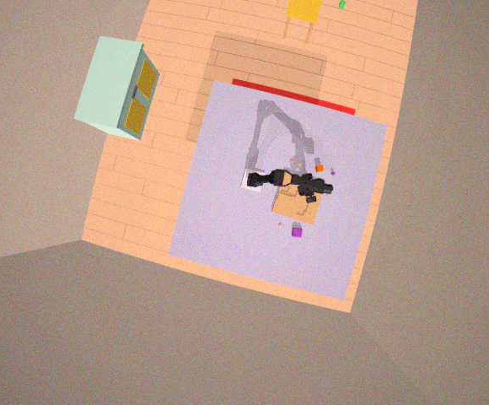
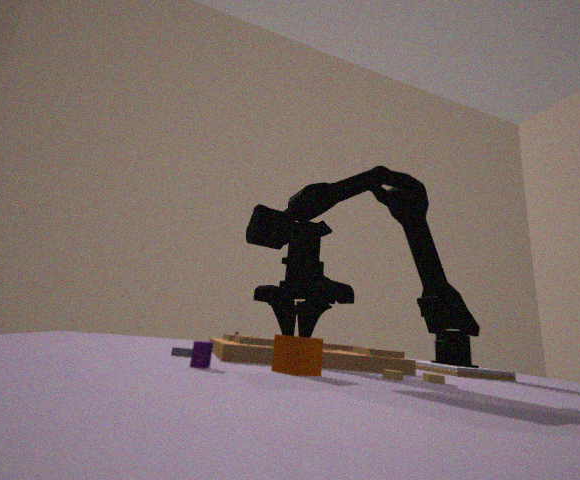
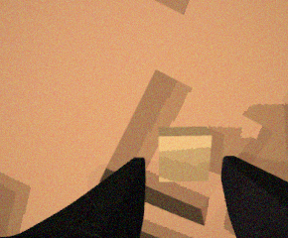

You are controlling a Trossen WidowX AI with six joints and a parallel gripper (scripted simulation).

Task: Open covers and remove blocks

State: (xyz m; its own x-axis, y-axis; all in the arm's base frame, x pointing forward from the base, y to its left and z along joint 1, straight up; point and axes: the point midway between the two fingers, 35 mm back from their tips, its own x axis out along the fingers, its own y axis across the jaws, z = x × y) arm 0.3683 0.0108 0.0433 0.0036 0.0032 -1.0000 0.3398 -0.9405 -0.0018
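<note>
My gripper tip is 5 cm to the left of the wooden puzzle board and 4 cm past it. Also, from my gripper tip: grey flat piece: 17 cm ahead, 2 cm below; orange block: 16 cm to the left, 7 cm ahead.
</note>
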